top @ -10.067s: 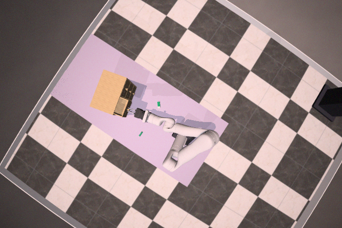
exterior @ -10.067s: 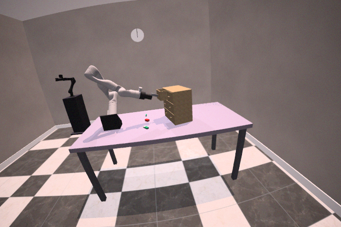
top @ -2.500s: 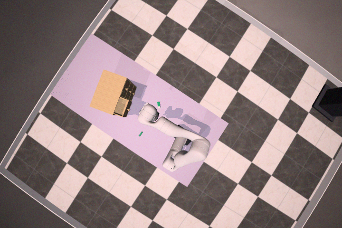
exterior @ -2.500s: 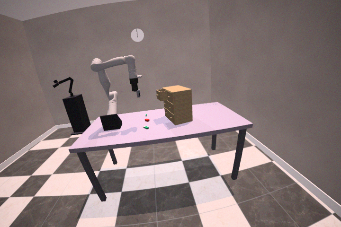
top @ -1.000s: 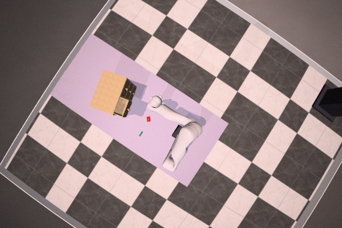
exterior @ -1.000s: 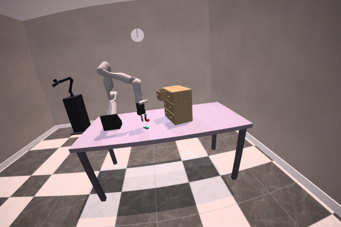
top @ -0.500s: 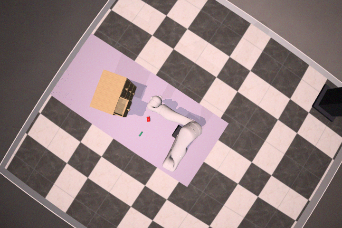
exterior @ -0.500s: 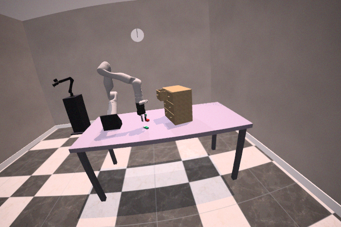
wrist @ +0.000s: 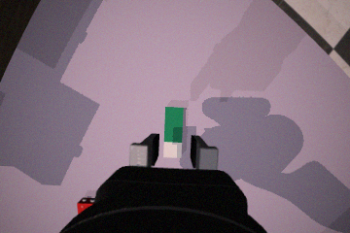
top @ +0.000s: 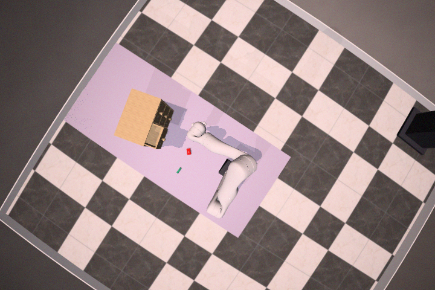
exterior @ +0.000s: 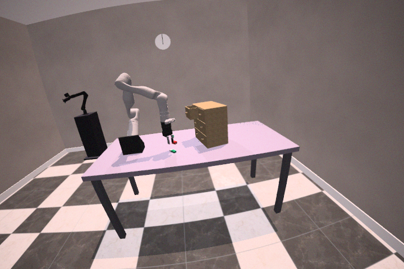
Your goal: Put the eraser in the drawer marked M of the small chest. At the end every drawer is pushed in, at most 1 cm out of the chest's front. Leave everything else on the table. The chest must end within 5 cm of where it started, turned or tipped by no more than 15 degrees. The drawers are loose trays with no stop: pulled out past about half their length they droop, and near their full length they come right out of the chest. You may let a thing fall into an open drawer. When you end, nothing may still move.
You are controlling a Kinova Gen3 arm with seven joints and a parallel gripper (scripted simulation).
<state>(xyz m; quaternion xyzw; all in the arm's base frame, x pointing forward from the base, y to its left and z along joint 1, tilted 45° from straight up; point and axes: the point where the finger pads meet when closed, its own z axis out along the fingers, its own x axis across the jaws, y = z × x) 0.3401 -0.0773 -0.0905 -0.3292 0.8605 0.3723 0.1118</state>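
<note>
The eraser lies 9 cm below my hand. The rest, counted from my hand: drawer: 24 cm ahead, 19 cm to the left, 15 cm above; then small red block: 16 cm to the left, 8 cm below, 2 cm ahead; then green piece: 33 cm to the left, 9 cm below, 1 cm behind.
</note>
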